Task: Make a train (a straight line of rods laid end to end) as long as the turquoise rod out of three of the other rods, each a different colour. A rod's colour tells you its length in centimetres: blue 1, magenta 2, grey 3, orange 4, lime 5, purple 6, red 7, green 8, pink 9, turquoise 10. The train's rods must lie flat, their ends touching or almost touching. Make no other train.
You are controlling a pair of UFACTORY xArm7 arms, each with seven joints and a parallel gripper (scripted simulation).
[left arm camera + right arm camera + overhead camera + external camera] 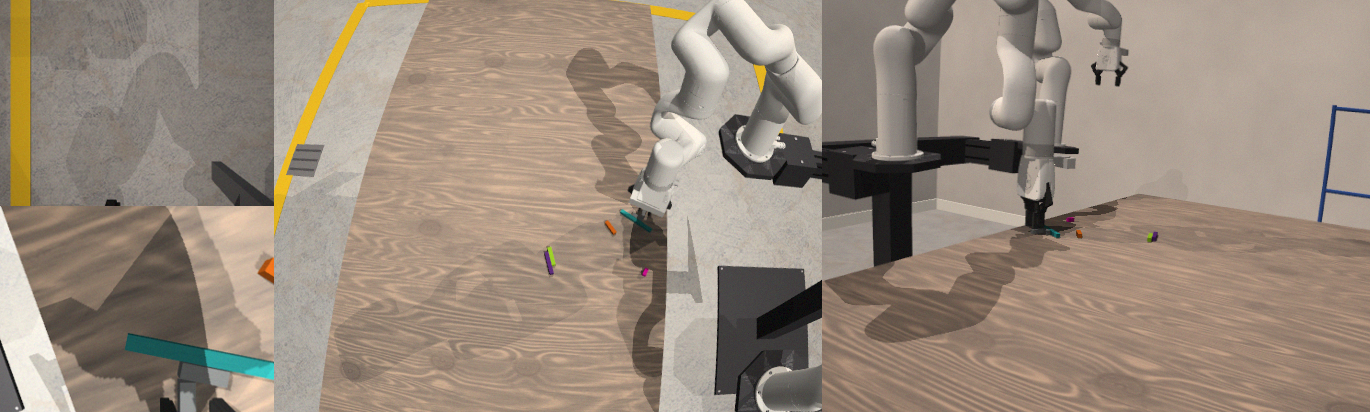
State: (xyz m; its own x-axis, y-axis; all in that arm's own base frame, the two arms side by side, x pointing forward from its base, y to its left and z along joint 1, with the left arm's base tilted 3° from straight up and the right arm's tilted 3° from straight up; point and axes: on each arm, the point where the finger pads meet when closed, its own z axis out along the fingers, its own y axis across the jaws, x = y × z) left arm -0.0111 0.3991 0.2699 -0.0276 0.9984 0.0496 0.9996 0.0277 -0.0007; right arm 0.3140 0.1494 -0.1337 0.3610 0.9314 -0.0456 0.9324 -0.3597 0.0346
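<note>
The grey rod lies 2 cm ahead of my right hand, 2 cm to the left of it and 3 cm below it. From my right hand the other things lie so: magenta rod (18 cm to the left, 3 cm below); turquoise rod (2 cm ahead, 3 cm to the left, 3 cm below); orange rod (9 cm ahead, 5 cm to the left, 3 cm below).
</note>
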